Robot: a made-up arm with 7 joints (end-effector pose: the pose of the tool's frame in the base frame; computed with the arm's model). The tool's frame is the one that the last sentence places. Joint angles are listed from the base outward.
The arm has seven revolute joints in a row. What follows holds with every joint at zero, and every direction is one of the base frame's. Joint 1 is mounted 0.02 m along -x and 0.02 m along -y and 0.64 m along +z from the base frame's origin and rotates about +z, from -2.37 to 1.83 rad. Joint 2 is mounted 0.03 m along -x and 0.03 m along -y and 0.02 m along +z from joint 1 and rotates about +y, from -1.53 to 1.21 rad. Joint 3 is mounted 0.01 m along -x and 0.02 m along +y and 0.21 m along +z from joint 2 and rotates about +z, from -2.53 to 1.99 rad. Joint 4 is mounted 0.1 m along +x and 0.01 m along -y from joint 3 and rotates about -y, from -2.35 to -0.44 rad. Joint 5 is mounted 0.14 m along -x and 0.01 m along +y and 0.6 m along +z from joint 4 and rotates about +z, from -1.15 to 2.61 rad. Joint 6 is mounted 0.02 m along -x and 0.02 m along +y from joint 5 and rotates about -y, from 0.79 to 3.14 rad. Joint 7 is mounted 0.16 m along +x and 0.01 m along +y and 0.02 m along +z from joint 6 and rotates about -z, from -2.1 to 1.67 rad. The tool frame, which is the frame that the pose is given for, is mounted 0.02 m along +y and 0.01 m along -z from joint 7; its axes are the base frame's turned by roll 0.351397, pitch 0.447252 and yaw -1.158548 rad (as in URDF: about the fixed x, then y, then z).
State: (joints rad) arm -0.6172 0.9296 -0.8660 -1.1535 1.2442 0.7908 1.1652
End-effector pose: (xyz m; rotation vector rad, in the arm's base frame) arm 0.3524 -0.8783 0.6163 -0.4322 -0.8876 2.2777
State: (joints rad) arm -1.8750 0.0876 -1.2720 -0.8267 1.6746 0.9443 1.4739
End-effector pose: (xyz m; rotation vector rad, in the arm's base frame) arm -0.5712 -0.1199 1.4891 -1.2849 0.8107 0.9993
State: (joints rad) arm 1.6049 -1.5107 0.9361 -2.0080 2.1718 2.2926 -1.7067
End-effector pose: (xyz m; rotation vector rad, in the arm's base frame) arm -0.5643 -0.0360 1.1995 -1.4936 -0.8399 -2.4287
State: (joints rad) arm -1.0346 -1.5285 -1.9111 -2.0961 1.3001 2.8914 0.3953
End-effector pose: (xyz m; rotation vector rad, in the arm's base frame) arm -0.6753 -0.2406 0.2434 -1.0597 0.6718 -0.6897
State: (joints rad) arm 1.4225 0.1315 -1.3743 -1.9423 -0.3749 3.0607 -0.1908
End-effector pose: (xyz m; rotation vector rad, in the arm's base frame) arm 0.7478 0.1178 0.8830 0.6293 -0.7203 -0.2448
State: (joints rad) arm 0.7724 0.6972 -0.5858 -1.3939 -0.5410 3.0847 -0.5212
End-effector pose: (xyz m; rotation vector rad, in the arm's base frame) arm 0.7302 0.3498 0.7160 0.1321 -0.6265 0.4305
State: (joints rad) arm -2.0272 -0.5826 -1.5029 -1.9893 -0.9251 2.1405 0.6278
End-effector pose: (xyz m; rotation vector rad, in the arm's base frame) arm -0.8128 0.2861 0.8132 0.4000 0.6063 1.3021
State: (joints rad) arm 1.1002 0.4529 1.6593 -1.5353 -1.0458 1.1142 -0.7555
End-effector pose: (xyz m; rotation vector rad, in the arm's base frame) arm -0.7315 0.3894 0.9804 -0.6458 -0.0948 1.8728
